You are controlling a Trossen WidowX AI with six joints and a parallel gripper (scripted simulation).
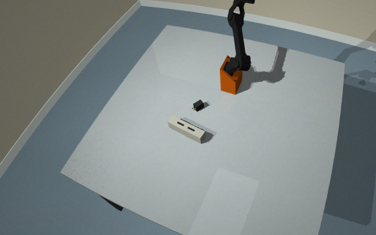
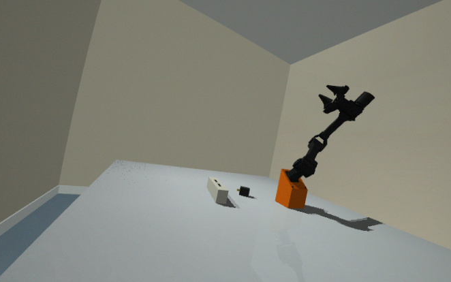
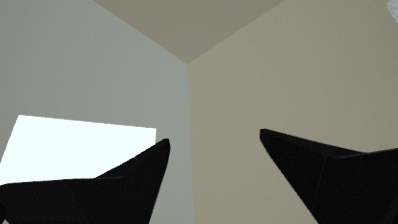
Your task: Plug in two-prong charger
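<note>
My gripper tip is 61 cm above the dark grey charger, 30 cm short of it and 14 cm to the left of it.
</note>
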